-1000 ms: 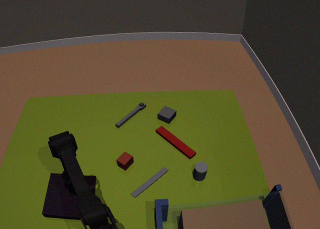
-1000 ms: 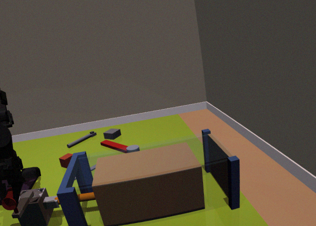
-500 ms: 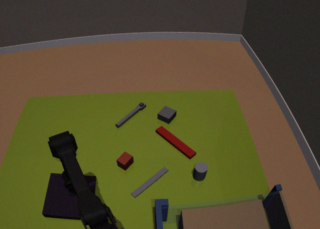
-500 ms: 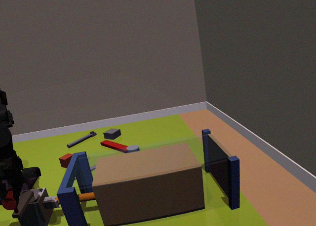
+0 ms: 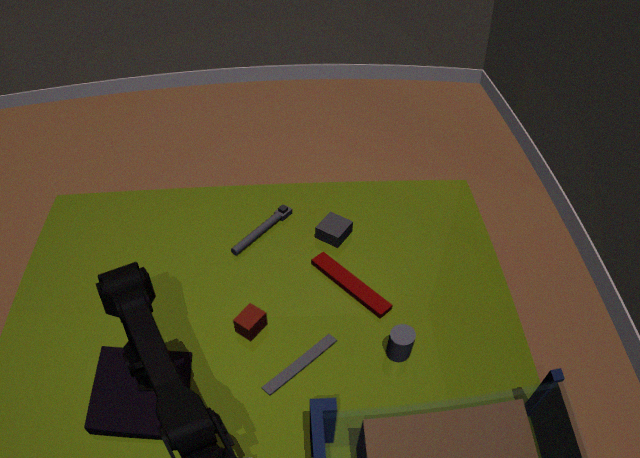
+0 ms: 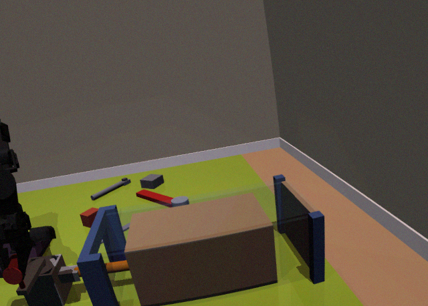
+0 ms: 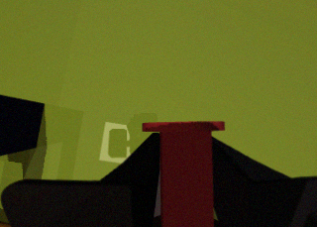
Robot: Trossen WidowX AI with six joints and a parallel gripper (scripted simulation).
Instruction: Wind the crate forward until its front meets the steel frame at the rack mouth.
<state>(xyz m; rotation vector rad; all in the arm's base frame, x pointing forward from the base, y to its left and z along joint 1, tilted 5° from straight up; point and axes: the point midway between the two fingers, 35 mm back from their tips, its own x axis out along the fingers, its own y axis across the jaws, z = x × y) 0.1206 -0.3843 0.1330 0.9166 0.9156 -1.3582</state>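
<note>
Right now my gripper tip is 2 cm to the right of the red crank grip. Also, from my gripper tip: winch handle: 6 cm to the left, 3 cm below, 1 cm ahead; then blue steel frame: 17 cm ahead, 10 cm to the left, 2 cm below; then grey winch: 11 cm to the left, 10 cm below.
</note>
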